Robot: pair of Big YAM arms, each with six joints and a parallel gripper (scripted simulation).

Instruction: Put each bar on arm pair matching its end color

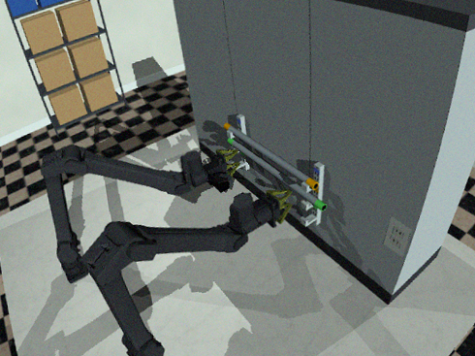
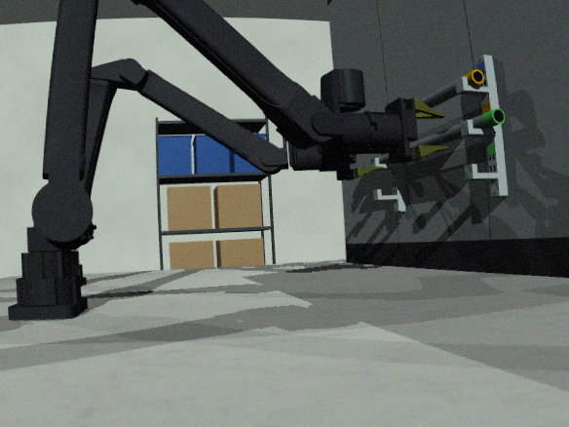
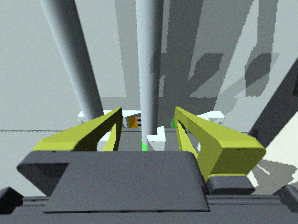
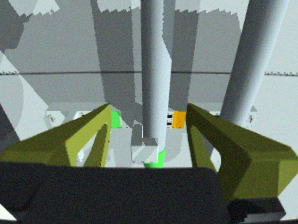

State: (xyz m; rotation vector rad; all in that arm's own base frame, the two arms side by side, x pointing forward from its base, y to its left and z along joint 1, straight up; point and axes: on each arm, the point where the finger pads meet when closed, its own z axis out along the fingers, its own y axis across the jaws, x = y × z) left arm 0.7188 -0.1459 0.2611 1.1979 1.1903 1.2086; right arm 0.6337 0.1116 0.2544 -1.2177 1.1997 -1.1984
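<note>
The green-ended bar is 140 mm to the left of my right hand, 70 mm ahead of it and 10 mm above it. From my right hand the other things lie so: grey cabinet wall (260 mm ahead, 200 mm above, 160 mm to the left); orange-ended bar (150 mm to the left, 80 mm above, 60 mm ahead); wall outlet (370 mm to the right, 50 mm above, 30 mm ahead).
Right now my left hand is 150 mm to the left of the green-ended bar and 30 mm short of it. Round my left hand: grey cabinet wall (220 mm ahead, 190 mm above, 130 mm to the right); then orange-ended bar (140 mm to the right, 70 mm above, 20 mm ahead); then wall outlet (660 mm to the right, 40 mm above, 10 mm behind).
</note>
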